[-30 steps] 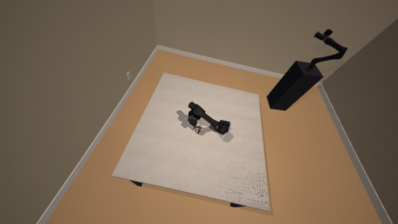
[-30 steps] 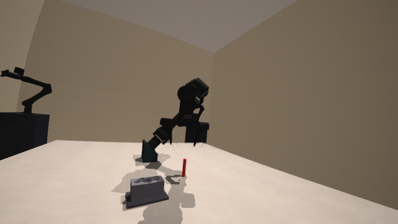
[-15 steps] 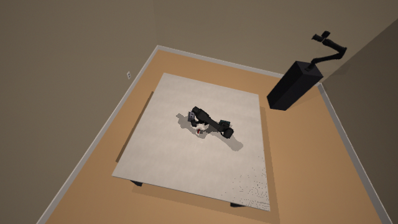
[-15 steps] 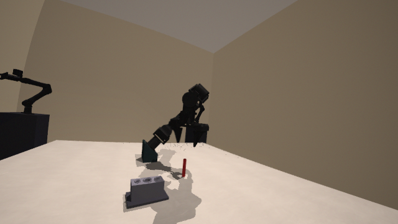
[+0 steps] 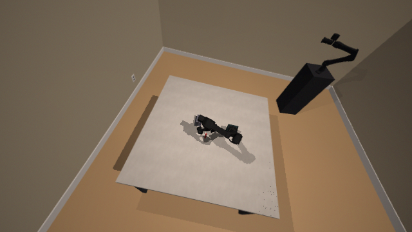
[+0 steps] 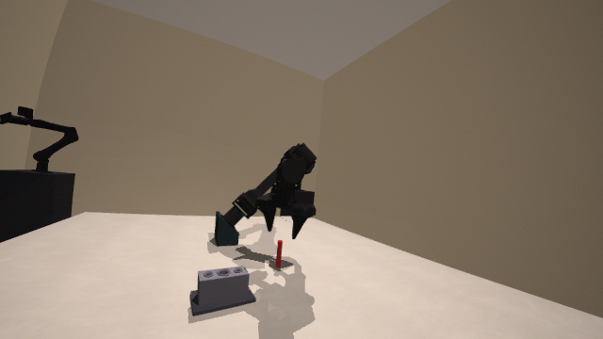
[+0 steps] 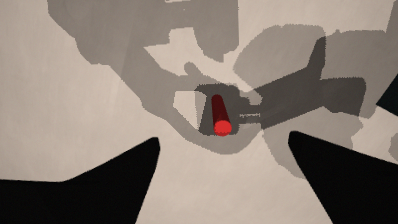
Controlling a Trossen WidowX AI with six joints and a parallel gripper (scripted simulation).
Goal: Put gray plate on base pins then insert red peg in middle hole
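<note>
My gripper tip is 6 cm above the red peg. The rest, counted from my gripper tip: base 18 cm to the right, 9 cm below, 8 cm ahead; then gray plate 18 cm to the right, 8 cm ahead, 5 cm below.
</note>
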